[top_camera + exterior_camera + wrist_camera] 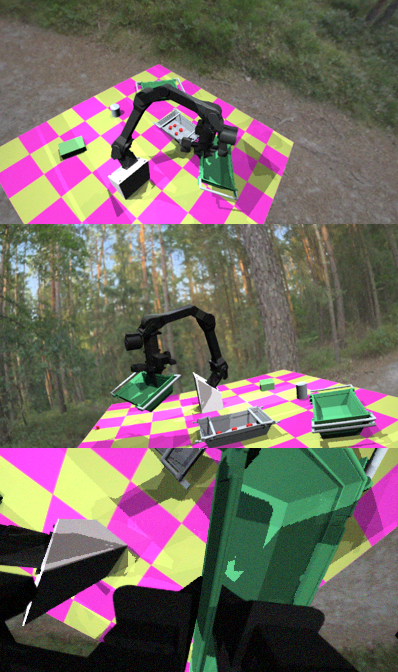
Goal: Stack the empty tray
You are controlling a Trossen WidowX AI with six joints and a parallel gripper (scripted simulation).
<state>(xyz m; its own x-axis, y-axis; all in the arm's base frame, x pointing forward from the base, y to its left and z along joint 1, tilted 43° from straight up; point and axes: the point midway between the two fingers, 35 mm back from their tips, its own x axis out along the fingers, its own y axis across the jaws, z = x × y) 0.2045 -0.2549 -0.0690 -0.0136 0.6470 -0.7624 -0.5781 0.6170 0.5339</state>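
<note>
The green tray is 6 cm to the right of my gripper tip, 4 cm ahead of it and 1 cm above it. Also, from my gripper tip: green block 58 cm to the left, 33 cm behind, 19 cm below; then grey cylinder 64 cm to the left, 18 cm below, 2 cm behind; then yellow object 40 cm ahead, 20 cm below, 12 cm to the left.
</note>
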